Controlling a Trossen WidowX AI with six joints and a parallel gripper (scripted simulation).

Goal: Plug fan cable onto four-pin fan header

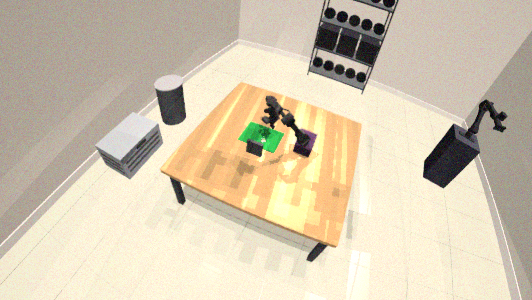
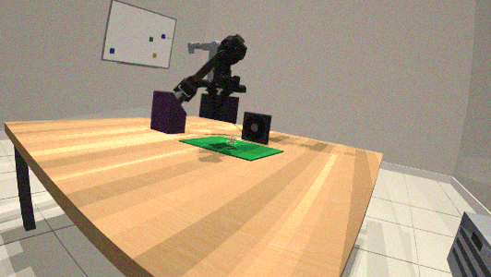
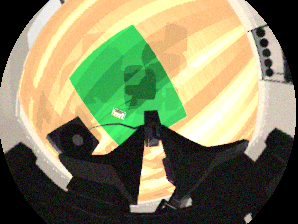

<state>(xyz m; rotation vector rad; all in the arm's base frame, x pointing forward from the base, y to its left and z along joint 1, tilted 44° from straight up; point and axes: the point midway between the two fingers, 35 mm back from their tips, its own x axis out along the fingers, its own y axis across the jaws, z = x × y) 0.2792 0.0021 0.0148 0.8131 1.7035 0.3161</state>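
Right now my gripper tip is 10 mm past the dark fan plug and 10 mm above it. From my gripper tip the other things lie so: green board: 140 mm below, 50 mm ahead, 40 mm to the left; then black square fan: 220 mm to the left, 60 mm below.
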